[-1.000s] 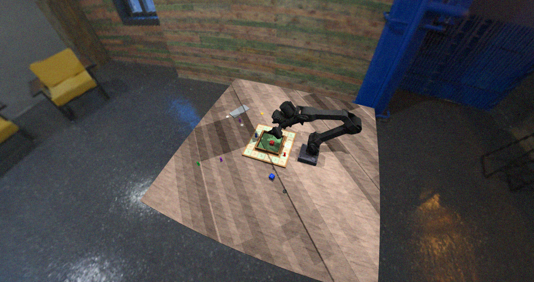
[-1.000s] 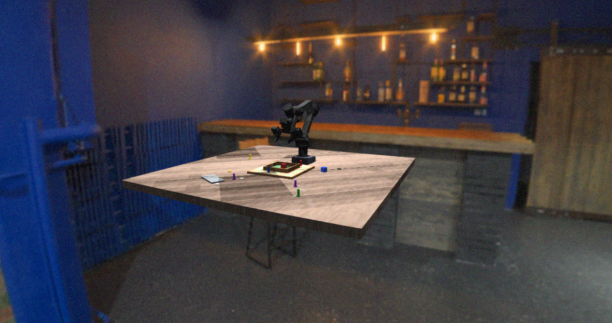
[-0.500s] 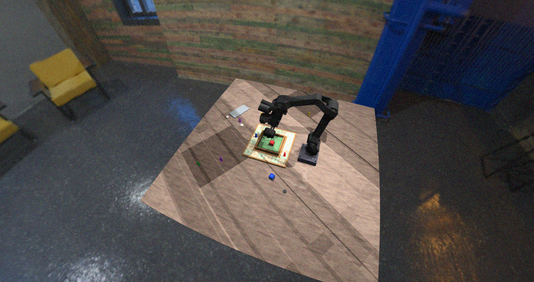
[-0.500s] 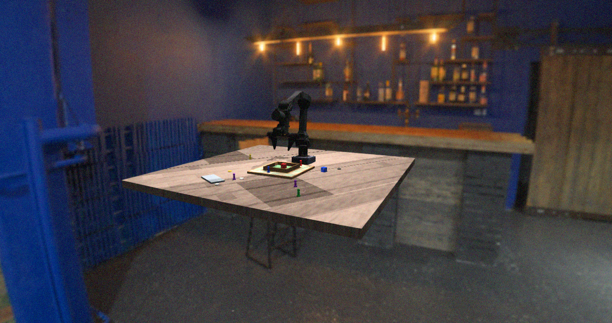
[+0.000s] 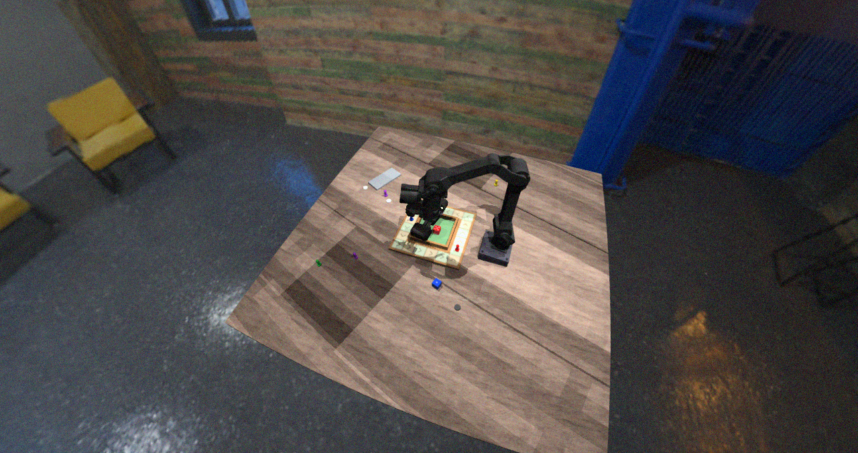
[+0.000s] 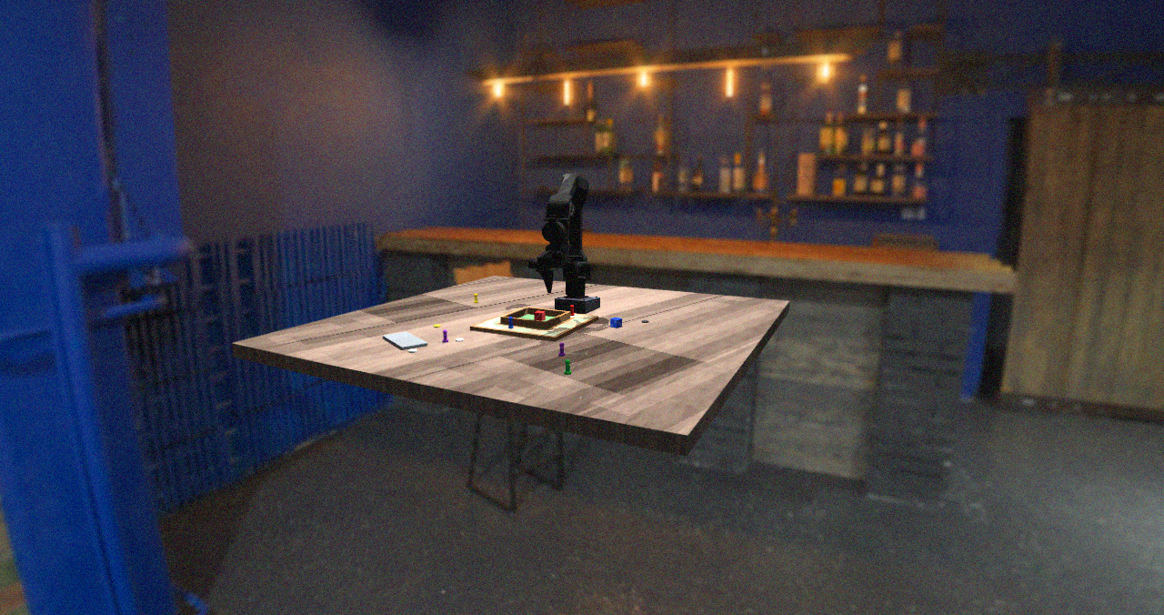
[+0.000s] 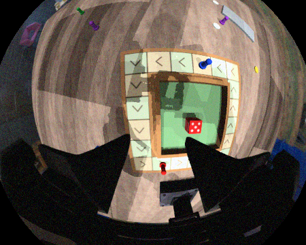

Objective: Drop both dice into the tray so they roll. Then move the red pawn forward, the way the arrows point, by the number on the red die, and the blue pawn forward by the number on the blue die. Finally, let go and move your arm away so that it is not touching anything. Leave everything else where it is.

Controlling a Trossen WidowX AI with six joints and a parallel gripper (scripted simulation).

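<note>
Right now my gripper tip is 110 mm past the red pawn, 70 mm above it and 20 mm to the left of it. The rest, counted from my gripper tip: yellow token (320 mm to the right, 180 mm ahead, 100 mm below); blue pawn (120 mm ahead, 90 mm to the right, 70 mm below); dark token (200 mm to the left, 190 mm behind, 100 mm below).
</note>
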